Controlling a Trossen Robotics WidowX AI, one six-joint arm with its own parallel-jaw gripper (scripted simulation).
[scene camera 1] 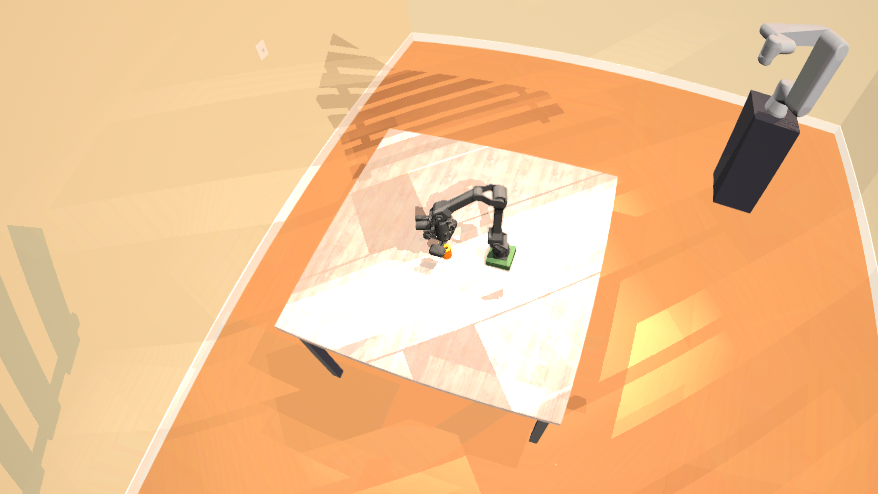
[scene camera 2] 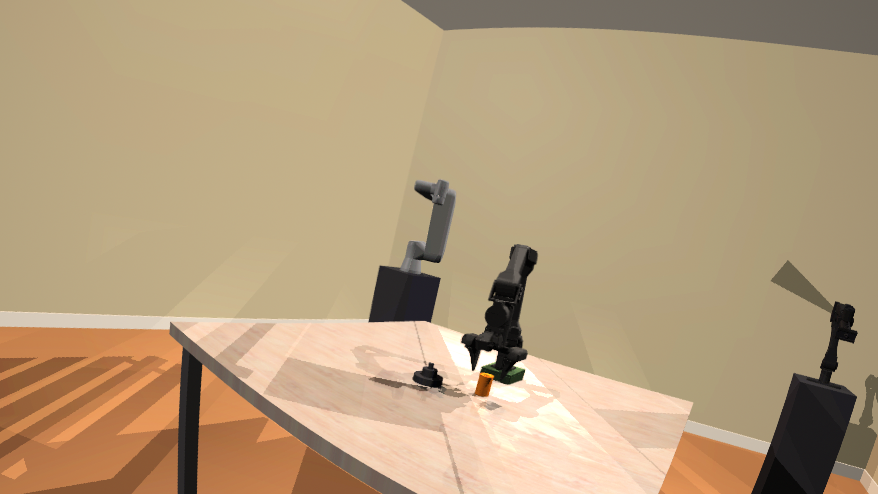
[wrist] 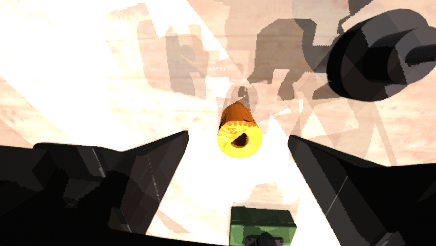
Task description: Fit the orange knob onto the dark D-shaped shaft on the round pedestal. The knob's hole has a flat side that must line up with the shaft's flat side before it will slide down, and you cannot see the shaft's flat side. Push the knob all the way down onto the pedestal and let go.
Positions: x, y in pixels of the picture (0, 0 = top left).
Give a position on an orange knob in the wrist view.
At 239, 136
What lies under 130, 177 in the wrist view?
My gripper.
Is my gripper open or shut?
Open.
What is my gripper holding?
Nothing.
